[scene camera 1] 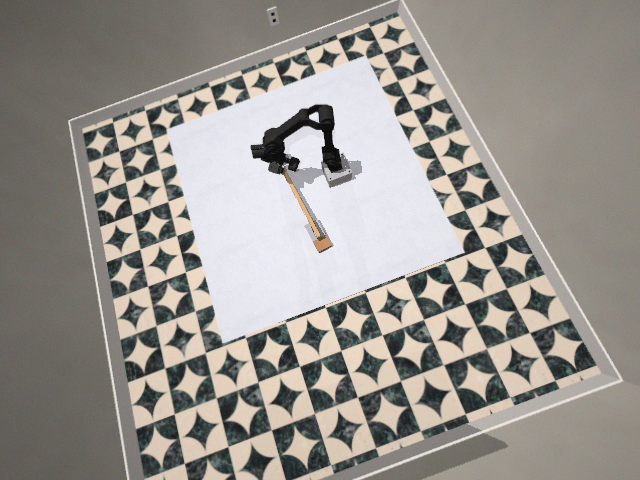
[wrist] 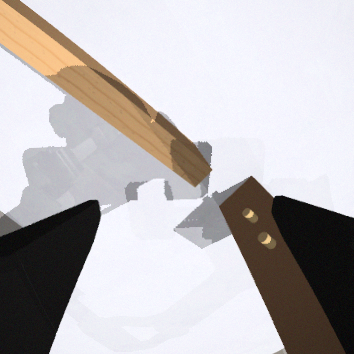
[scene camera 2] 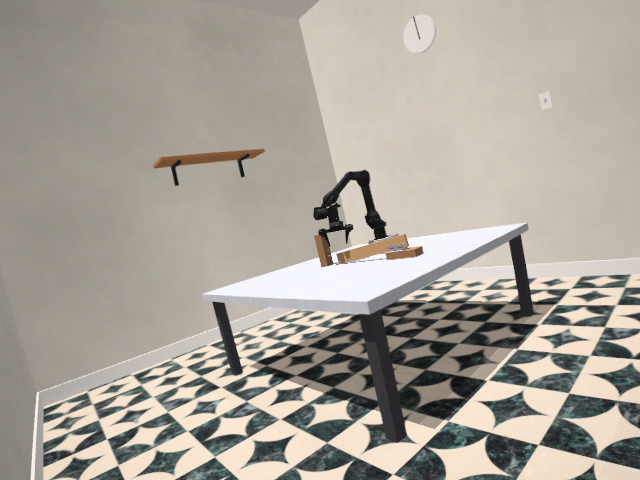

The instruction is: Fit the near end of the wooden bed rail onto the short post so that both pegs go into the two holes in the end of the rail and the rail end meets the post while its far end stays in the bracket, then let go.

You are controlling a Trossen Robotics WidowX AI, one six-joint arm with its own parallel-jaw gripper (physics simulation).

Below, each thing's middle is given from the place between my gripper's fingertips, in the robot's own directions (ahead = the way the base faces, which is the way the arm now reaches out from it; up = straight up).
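Relative to the wooden bed rail (scene camera 2: 380,247), my gripper is 2 cm past it, 21 cm to the right of it and 5 cm above it.
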